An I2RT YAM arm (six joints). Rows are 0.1 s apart.
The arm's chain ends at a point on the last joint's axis. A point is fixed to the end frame.
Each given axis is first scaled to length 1.
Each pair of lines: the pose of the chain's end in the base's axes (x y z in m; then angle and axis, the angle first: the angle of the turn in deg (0 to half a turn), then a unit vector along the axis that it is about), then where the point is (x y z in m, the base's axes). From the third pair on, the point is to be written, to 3 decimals.
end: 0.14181 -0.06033 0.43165 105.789 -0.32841 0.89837 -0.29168
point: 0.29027 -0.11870 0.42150
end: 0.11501 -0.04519 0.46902 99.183 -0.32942 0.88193 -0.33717
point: 0.26336 -0.10362 0.48025
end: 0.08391 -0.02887 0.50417 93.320 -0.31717 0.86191 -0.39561
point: 0.228 -0.091 0.536
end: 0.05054 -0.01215 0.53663 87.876 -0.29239 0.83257 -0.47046
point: 0.185 -0.079 0.590
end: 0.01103 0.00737 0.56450 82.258 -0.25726 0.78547 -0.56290
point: 0.131 -0.065 0.641
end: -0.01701 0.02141 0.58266 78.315 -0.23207 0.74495 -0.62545
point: 0.091 -0.053 0.674
